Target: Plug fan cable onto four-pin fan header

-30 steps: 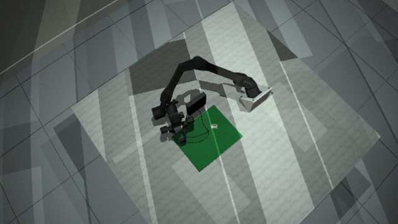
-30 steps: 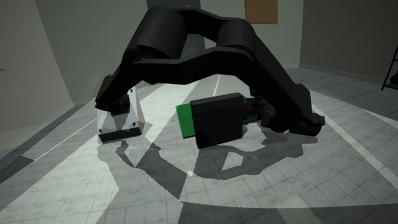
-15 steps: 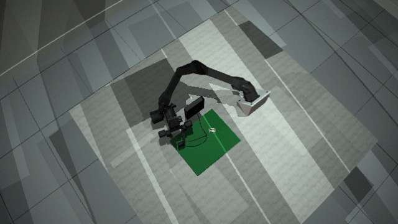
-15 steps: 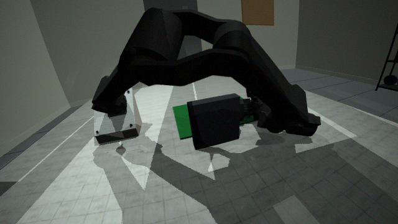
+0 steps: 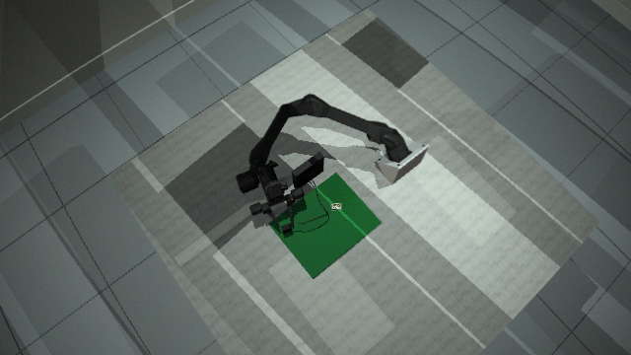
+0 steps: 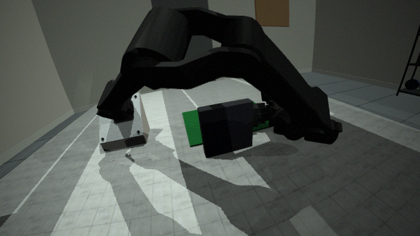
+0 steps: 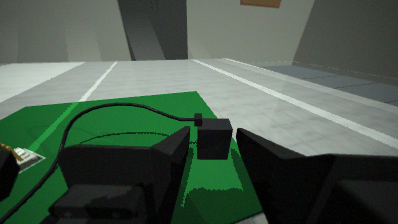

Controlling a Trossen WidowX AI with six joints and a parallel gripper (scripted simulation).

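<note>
Now: gripper tip 10 mm to the right of the black plug and 20 mm above it. The rest, counted from my gripper tip: green board 110 mm behind, 70 mm to the left, 50 mm below; then black fan 170 mm behind, 100 mm to the right, 20 mm above; then white four-pin fan header 180 mm behind, 50 mm to the left, 40 mm below.
</note>
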